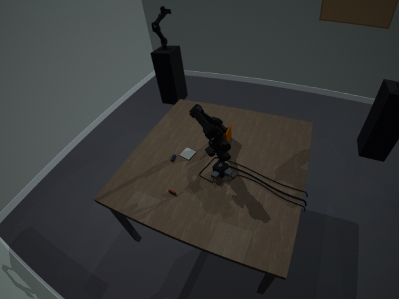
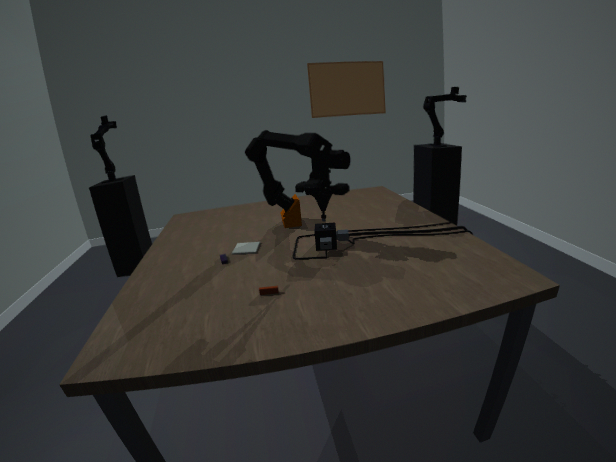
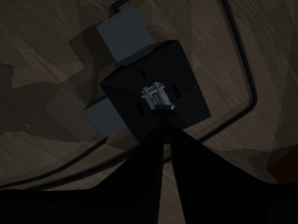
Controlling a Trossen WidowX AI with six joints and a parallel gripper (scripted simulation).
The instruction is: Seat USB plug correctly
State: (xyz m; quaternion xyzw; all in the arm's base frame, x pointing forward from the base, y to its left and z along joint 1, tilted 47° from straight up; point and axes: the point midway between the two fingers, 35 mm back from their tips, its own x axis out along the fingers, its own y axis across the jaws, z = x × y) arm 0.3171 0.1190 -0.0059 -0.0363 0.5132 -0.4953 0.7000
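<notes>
Right now the USB plug is 2 cm below my gripper tip. From my gripper tip the other things lie so: USB socket: 7 cm below; then red piece: 27 cm ahead, 23 cm to the right, 13 cm below; then white pad: 30 cm to the right, 13 cm below, 9 cm behind.
</notes>
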